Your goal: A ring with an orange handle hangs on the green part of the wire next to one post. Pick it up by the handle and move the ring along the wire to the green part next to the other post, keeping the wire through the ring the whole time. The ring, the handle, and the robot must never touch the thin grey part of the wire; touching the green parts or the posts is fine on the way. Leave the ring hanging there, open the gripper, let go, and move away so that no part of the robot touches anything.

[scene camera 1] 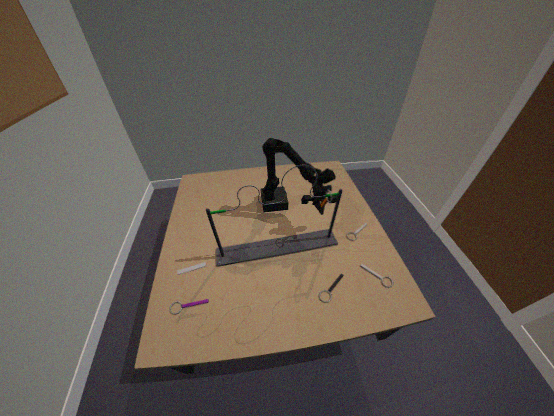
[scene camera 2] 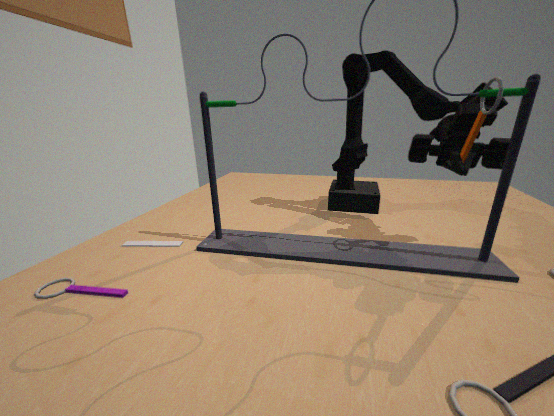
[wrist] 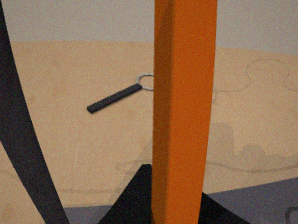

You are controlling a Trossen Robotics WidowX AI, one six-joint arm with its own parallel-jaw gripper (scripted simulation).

In view: the gripper [scene camera 2: 464, 173].
The gripper shows as well in the wrist view [wrist: 153, 173].
